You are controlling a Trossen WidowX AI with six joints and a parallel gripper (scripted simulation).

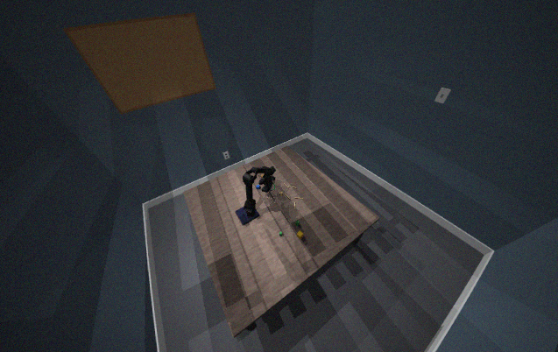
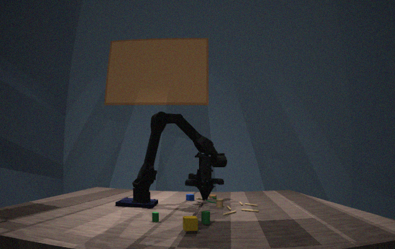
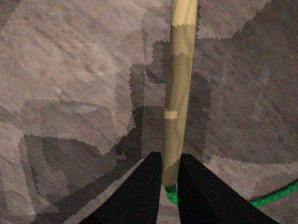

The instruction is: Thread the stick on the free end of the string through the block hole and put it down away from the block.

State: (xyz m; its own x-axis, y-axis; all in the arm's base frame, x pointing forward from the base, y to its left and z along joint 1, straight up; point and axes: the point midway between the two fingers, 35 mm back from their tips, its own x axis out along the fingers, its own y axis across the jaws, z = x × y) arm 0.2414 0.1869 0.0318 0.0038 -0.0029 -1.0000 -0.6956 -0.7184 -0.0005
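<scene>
The blue block lies 90 mm behind my gripper tip and 80 mm to the left of it. Also, from my gripper tip: thin wooden stick 10 mm behind, 10 mm to the left; tan wooden cylinder 80 mm ahead, 100 mm to the right; round wooden button 10 mm ahead, 220 mm to the left, 10 mm below.
</scene>
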